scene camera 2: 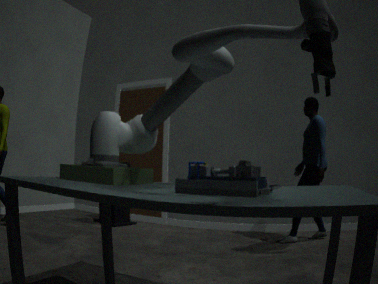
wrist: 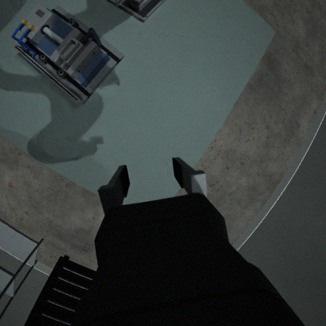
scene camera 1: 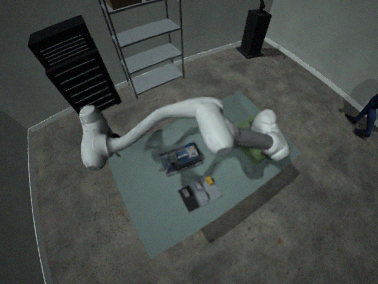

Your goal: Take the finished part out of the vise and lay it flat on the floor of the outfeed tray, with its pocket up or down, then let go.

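The vise sits on a grey and blue base on the table. In the wrist view a grey part with a pocket facing up lies between its jaws. My gripper is open and empty, pointing down high above the table, off to the side of the vise. In scene camera 1 the fingers are hidden by the arm. A dark tray holding a grey piece adjoins a lighter tray; I cannot tell which is the outfeed tray.
A blue handle frame rises at one end of the vise base. A yellow block is by the lighter tray. The arm stands on a green base. A shelf rack and a black cabinet stand beyond the table.
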